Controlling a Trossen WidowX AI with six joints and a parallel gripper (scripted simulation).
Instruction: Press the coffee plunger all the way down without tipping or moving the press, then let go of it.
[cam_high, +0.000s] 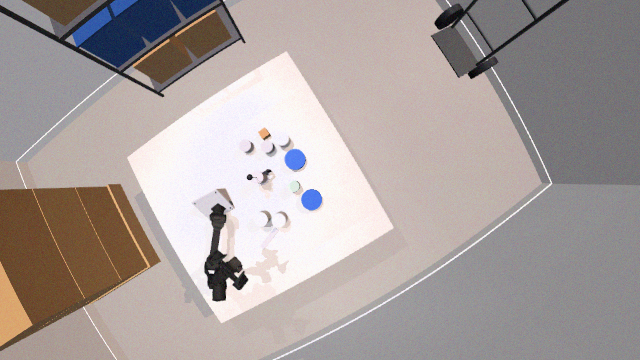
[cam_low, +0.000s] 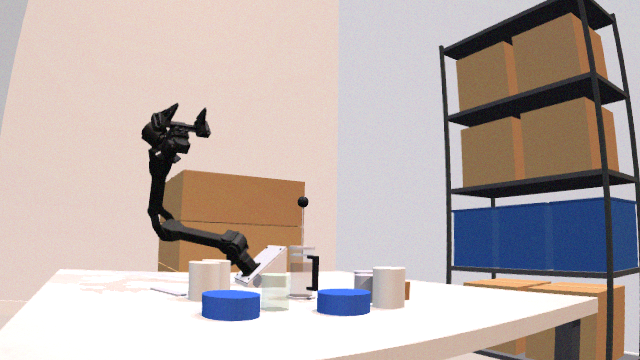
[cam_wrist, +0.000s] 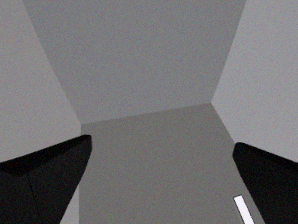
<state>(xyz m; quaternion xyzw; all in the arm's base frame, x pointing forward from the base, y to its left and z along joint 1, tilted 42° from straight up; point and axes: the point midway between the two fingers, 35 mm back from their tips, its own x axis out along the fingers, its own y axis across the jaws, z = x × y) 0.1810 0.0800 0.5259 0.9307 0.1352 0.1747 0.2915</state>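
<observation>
Now: the coffee press 19 cm ahead of my gripper tip, 28 cm to the left of it and 41 cm below it. Also, from my gripper tip: pale green glass 31 cm ahead, 13 cm to the left, 50 cm below; small brown box 34 cm ahead, 49 cm to the left, 51 cm below.
</observation>
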